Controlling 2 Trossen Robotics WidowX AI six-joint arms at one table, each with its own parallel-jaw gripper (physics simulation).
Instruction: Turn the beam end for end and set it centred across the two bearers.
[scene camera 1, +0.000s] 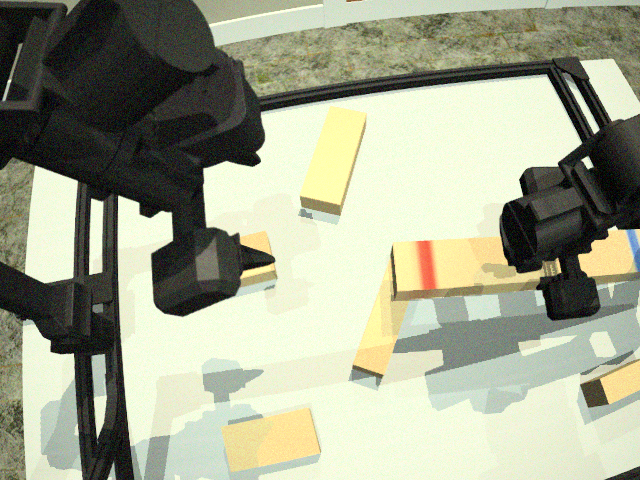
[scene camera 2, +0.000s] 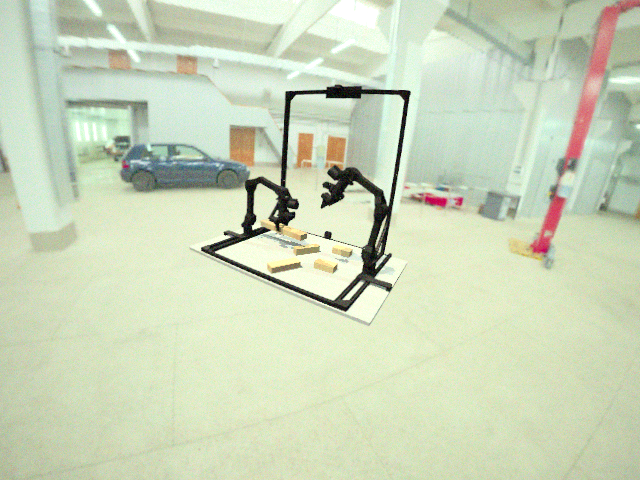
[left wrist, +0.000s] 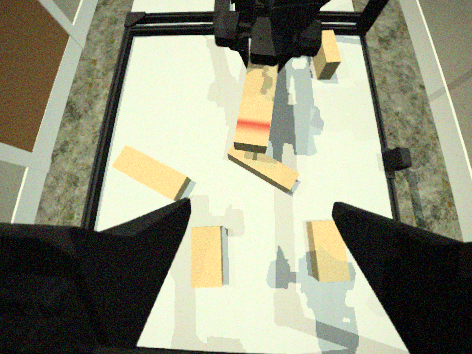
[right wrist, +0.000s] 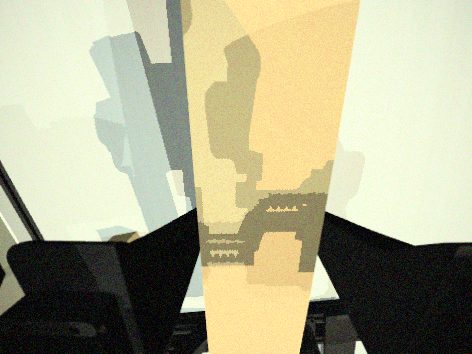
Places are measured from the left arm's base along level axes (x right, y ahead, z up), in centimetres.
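Pixels of known places: left gripper, fingertip midpoint: (scene camera 1: 263, 210) (scene camera 2: 325, 207) (left wrist: 261, 206); right gripper, fingertip midpoint: (scene camera 2: 282, 230) (left wrist: 262, 70) (right wrist: 254, 211); left arm's base, link origin: (scene camera 1: 94, 334) (scene camera 2: 368, 272); right arm's base, link origin: (scene camera 2: 247, 234) (left wrist: 244, 19).
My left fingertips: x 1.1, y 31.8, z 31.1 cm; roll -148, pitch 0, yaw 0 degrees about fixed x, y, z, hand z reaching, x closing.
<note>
Ahead of a thing's pixels: the offset from my left fingertips to its top centre.
The wooden beam @[dx +3.0, dy +31.8, dz -19.6 cm] (scene camera 1: 460, 258) (scene camera 2: 293, 233) (left wrist: 255, 100) (right wrist: 295, 110) is held above the table. In scene camera 1 its red band is at the left and its blue band at the right; its blue end is hidden in the left wrist view. My right gripper (scene camera 2: 280, 224) (right wrist: 254, 211) is shut on it near its middle. My left gripper (scene camera 2: 323, 204) (left wrist: 261, 206) is open and empty, high above two short blocks that look like the bearers. One short block @[dx -8.5, dy -8.4, dz -29.2 cm] (scene camera 1: 258, 274) (left wrist: 206, 257) is partly hidden by a left finger in scene camera 1; the other @[dx +17.7, dy -6.6, dz -29.2 cm] (scene camera 1: 271, 439) (left wrist: 327, 252) lies roughly parallel.
A slanted block @[dx +3.5, dy +12.1, dz -28.6 cm] (scene camera 1: 374, 343) (left wrist: 270, 172) lies partly beneath the beam's red end. Another block @[dx -23.3, dy +9.9, dz -29.2 cm] (scene camera 1: 333, 155) (left wrist: 150, 172) lies near the back of scene camera 1. A further block @[dx +21.5, dy +44.3, dz -26.7 cm] (scene camera 1: 622, 384) (left wrist: 327, 55) lies at its right edge. A black frame (scene camera 1: 413, 82) borders the table.
</note>
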